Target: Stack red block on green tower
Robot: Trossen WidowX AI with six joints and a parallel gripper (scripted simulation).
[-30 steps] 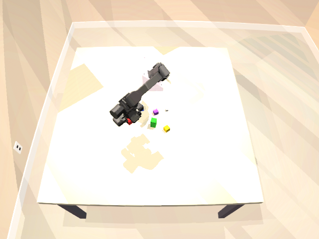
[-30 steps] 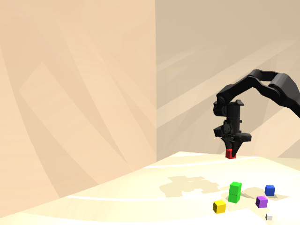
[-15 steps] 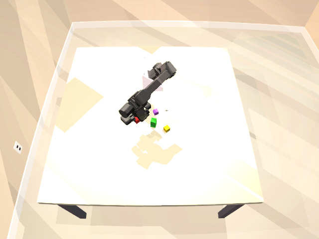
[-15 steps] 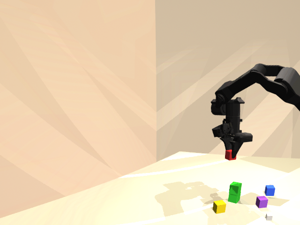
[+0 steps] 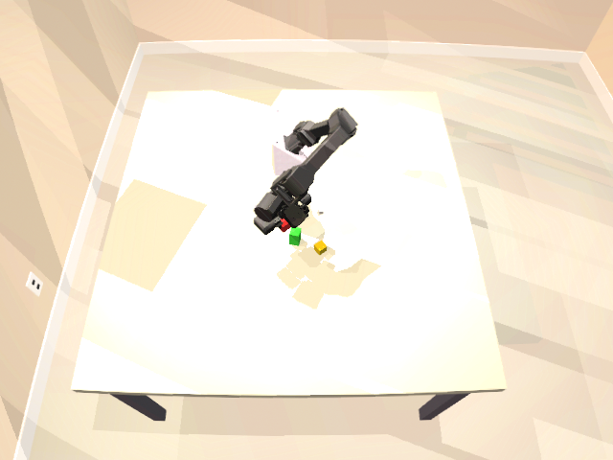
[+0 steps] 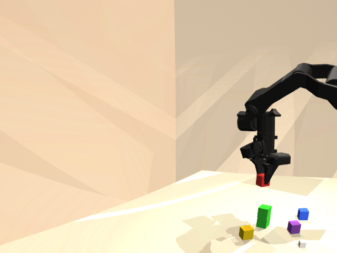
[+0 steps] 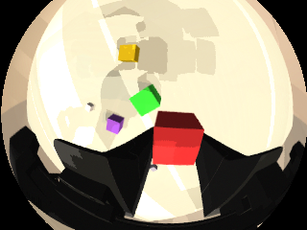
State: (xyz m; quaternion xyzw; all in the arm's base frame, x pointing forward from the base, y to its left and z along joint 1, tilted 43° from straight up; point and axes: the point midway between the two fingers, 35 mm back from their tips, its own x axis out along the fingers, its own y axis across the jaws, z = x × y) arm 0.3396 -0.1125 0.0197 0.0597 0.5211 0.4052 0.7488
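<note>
Now: gripper tip 30 mm short of the yellow cube, 120 mm to the right of it and 110 mm above it. From my gripper tip the other things lie so: purple cube 110 mm behind, 70 mm to the left, 120 mm below; then blue cube 150 mm behind, 30 mm to the right, 110 mm below; then red block 10 mm above.
</note>
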